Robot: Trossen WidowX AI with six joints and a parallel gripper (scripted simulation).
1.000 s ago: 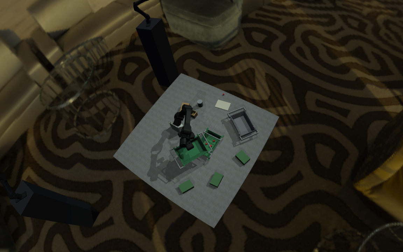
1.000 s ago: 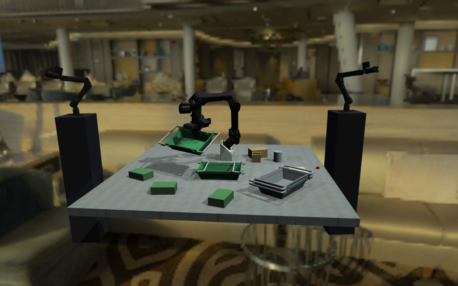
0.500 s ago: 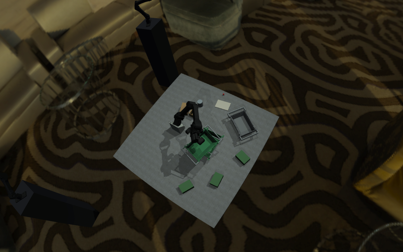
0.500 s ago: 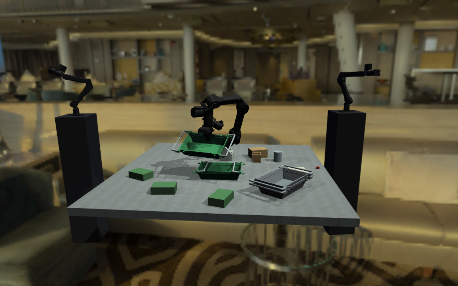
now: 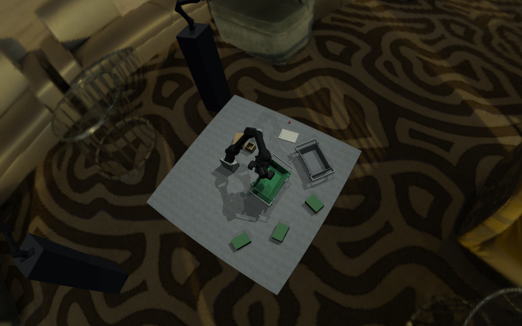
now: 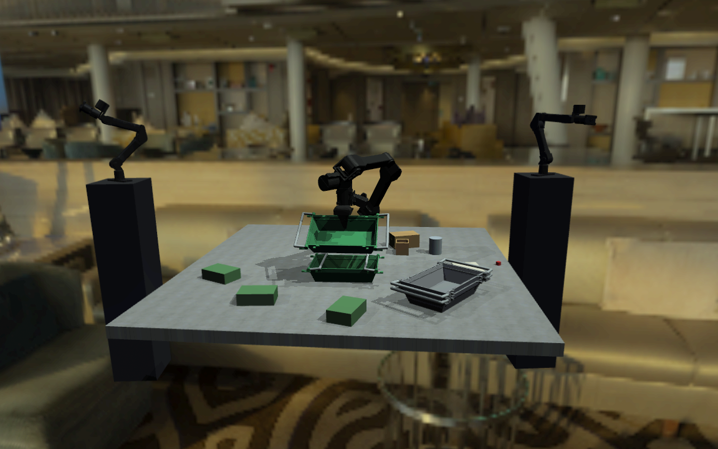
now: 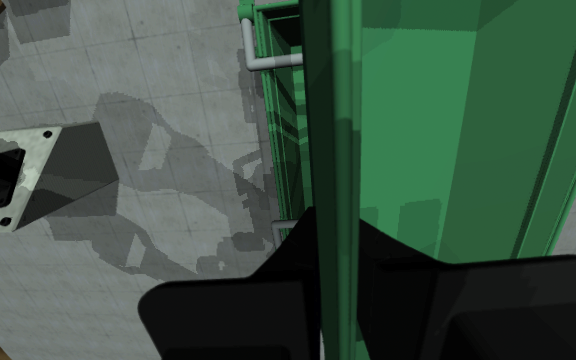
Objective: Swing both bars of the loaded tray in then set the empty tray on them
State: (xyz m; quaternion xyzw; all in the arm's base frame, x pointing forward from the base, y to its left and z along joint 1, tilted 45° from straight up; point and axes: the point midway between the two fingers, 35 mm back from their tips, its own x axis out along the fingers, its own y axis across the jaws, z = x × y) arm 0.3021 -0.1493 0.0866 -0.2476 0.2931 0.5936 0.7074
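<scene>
My gripper tip is 70 mm short of the green tray and 10 mm to the left of it. Round my gripper tip: pale sheet: 10 mm behind, 480 mm to the left, 180 mm below; red block: 60 mm behind, 620 mm to the left, 170 mm below.
</scene>
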